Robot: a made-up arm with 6 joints.
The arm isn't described. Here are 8 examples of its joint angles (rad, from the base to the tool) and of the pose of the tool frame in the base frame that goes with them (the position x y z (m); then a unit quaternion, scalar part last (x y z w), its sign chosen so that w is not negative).
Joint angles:
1: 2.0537 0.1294 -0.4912 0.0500 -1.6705 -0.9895
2: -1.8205 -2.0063 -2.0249 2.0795 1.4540 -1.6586
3: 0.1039 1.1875 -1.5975 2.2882 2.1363 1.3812
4: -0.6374 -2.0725 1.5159 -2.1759 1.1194 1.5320
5: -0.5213 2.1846 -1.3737 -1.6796 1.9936 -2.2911
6: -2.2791 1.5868 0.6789 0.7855 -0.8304 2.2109
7: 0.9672 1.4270 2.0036 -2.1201 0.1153 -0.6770
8: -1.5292 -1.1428 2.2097 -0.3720 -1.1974 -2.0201
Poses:
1: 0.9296 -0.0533 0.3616 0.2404 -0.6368 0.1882 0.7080
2: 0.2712 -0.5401 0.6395 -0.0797 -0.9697 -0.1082 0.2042
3: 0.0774 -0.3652 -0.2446 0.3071 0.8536 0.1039 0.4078
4: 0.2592 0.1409 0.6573 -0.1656 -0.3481 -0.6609 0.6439
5: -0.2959 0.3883 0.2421 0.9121 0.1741 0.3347 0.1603
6: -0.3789 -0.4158 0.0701 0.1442 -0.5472 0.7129 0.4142
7: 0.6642 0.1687 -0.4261 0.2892 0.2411 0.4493 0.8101
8: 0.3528 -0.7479 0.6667 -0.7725 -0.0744 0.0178 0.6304
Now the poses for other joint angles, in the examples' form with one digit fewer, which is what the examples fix.
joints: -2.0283 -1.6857 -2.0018 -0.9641 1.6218 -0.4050
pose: 0.266 0.345 -0.306 0.141 0.453 0.867 0.153
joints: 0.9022 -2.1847 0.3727 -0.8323 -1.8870 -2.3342
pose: -0.397 0.226 0.605 -0.047 0.840 0.393 0.371
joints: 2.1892 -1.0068 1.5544 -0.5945 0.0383 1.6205
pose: -0.349 0.758 0.485 -0.282 0.437 0.800 0.299
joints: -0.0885 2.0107 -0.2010 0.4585 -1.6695 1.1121
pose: 0.556 0.191 -0.646 -0.635 0.728 0.237 0.099
